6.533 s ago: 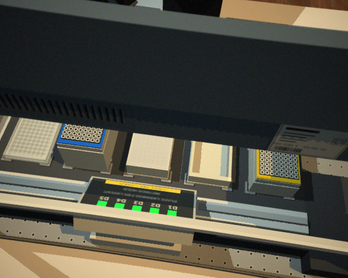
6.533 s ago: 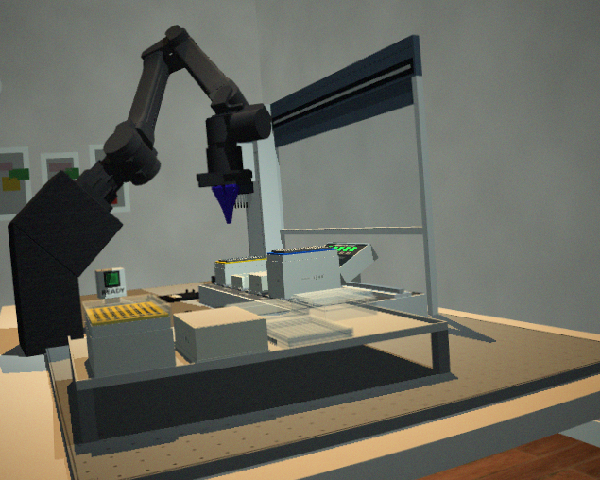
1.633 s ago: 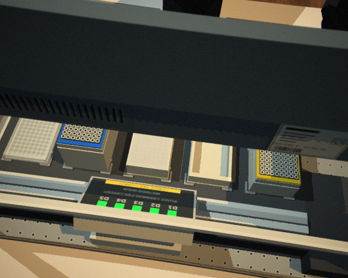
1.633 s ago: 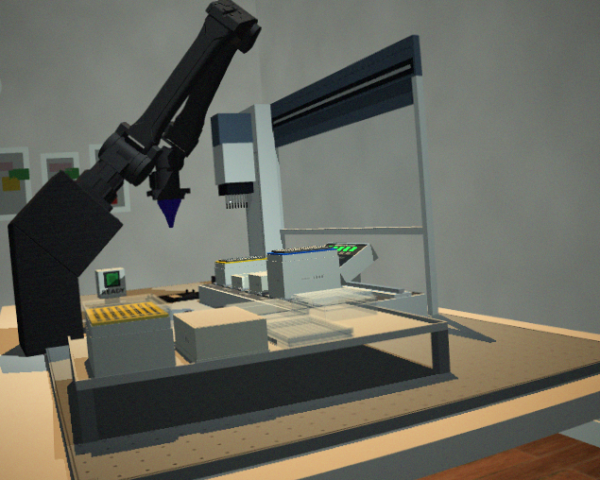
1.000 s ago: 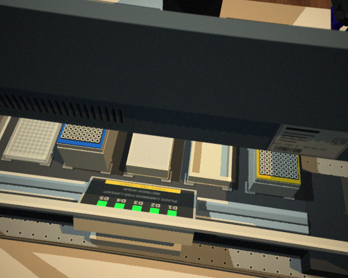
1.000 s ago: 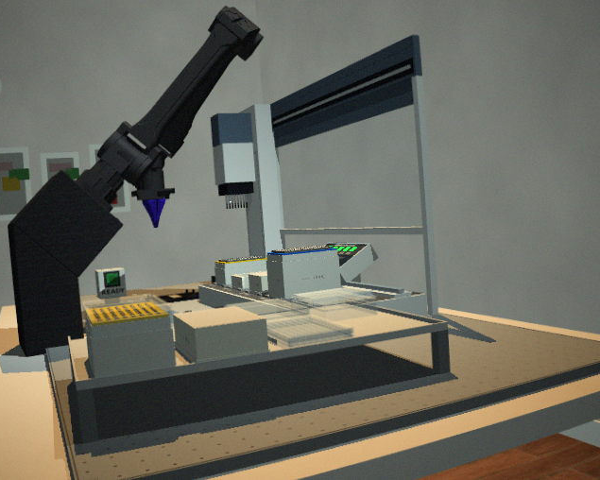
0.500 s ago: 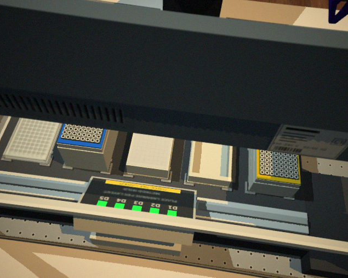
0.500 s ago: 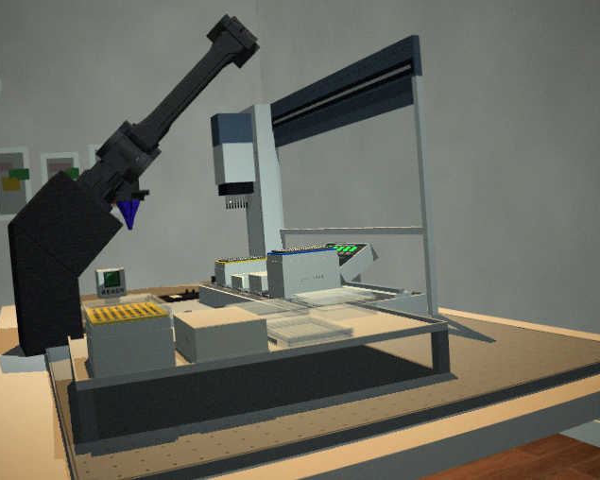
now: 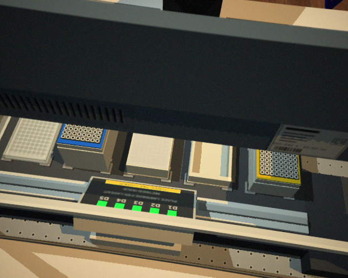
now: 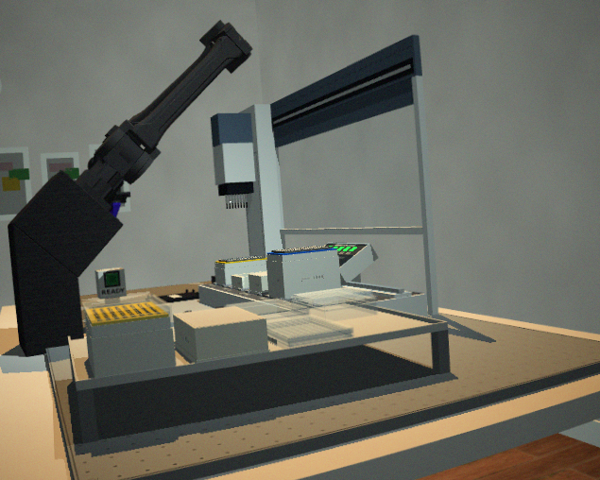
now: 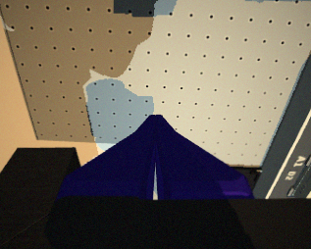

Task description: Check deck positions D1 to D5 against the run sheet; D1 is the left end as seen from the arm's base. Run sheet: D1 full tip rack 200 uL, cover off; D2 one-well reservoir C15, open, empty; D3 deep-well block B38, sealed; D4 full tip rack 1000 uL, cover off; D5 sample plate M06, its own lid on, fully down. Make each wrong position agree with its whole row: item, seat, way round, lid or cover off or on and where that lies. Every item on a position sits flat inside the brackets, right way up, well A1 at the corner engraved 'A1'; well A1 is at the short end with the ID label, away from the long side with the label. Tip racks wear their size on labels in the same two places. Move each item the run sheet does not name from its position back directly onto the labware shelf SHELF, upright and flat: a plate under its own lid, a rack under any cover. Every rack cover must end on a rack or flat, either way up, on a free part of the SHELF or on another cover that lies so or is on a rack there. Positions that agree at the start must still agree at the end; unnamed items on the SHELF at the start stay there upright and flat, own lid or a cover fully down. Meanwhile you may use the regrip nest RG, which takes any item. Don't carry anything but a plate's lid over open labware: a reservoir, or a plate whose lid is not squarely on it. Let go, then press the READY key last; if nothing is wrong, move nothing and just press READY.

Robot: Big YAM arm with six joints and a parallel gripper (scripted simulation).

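Right now my hand is 130 mm above the ready key, 60 mm to the right of it and 10 mm short of it. The rest, counted from my hand: pipetting head (410 mm ahead, 160 mm above, 60 mm to the left); regrip nest (330 mm to the right, 210 mm below, 100 mm ahead); one-well reservoir (270 mm to the right, 270 mm ahead, 160 mm below).
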